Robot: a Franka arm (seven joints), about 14 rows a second.
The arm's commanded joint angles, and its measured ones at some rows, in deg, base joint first. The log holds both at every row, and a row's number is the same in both.
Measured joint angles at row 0:
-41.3, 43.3, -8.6, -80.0, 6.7, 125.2, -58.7
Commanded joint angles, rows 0 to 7:
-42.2, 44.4, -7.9, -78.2, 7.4, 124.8, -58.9
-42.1, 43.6, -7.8, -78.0, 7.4, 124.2, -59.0
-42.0, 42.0, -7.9, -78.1, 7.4, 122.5, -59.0
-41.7, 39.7, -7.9, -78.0, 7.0, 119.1, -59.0
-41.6, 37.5, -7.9, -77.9, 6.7, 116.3, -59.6
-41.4, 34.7, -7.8, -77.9, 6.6, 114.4, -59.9
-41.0, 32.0, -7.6, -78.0, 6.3, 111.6, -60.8
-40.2, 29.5, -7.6, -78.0, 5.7, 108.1, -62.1
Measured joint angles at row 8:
-40.9, 36.1, -8.2, -76.0, 6.5, 113.5, -59.9
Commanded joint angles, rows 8 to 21:
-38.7, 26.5, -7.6, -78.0, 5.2, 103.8, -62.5
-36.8, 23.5, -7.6, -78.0, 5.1, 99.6, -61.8
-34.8, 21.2, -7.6, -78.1, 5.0, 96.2, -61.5
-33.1, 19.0, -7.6, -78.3, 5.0, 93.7, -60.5
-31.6, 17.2, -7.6, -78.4, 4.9, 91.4, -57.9
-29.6, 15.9, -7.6, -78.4, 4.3, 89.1, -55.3
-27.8, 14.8, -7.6, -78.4, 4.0, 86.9, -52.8
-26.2, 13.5, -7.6, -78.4, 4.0, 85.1, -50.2
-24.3, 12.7, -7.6, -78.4, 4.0, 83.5, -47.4
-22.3, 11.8, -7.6, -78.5, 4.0, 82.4, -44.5
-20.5, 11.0, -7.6, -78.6, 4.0, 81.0, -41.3
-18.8, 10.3, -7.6, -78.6, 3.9, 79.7, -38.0
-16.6, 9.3, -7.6, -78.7, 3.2, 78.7, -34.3
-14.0, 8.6, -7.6, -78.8, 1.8, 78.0, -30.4
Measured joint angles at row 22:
-18.0, 11.8, -7.1, -76.5, 4.0, 79.2, -36.5
